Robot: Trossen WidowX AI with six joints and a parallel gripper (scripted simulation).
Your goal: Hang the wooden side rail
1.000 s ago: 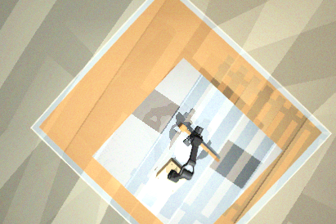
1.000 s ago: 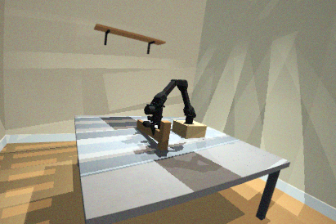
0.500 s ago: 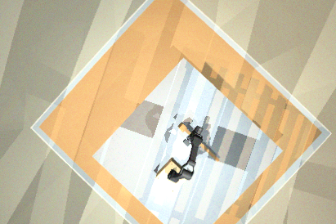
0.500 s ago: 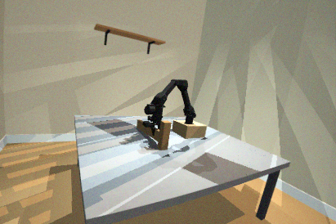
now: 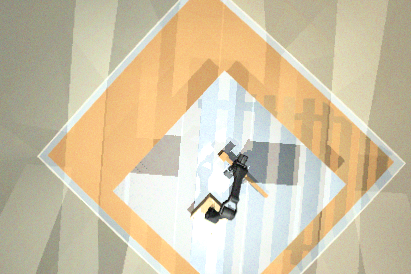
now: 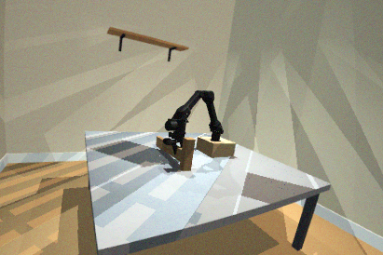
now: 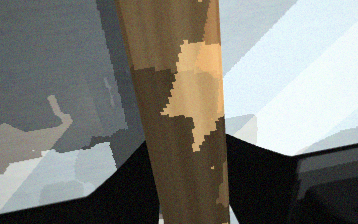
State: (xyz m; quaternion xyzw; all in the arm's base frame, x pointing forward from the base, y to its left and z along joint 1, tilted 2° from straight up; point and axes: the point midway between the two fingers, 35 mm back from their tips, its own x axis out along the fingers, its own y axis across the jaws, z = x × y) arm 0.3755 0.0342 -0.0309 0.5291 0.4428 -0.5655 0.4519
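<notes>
Right now my gripper tip is 2 cm short of the headboard post, 11 cm to the right of it and 4 cm below it.
</notes>
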